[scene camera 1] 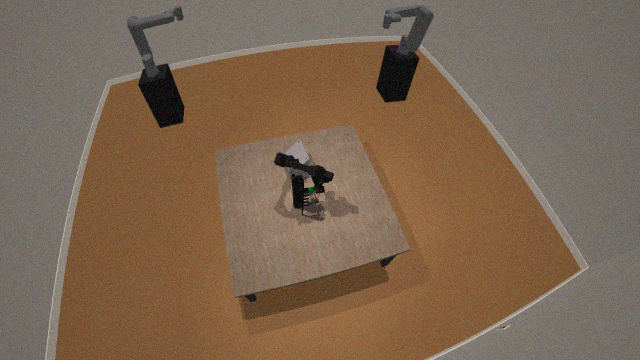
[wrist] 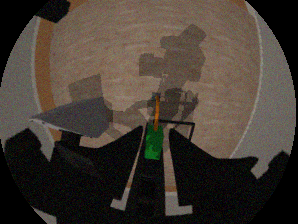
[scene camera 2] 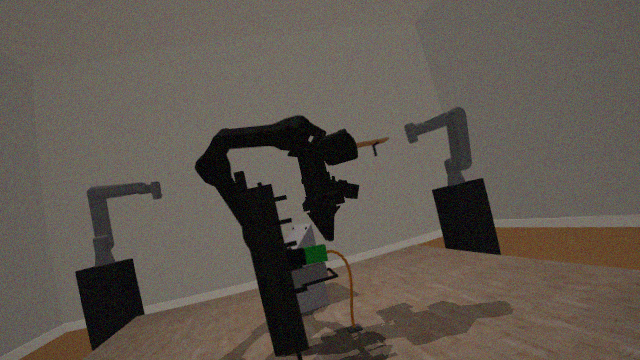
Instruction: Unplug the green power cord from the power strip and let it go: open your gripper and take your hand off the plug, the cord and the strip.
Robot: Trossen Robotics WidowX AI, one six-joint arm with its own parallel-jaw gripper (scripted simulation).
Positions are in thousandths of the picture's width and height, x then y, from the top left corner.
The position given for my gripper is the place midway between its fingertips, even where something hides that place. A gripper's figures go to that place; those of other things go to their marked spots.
Scene:
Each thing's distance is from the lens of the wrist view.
my gripper (wrist: 525,583): 0.10 m
green plug (wrist: 518,623): 0.11 m

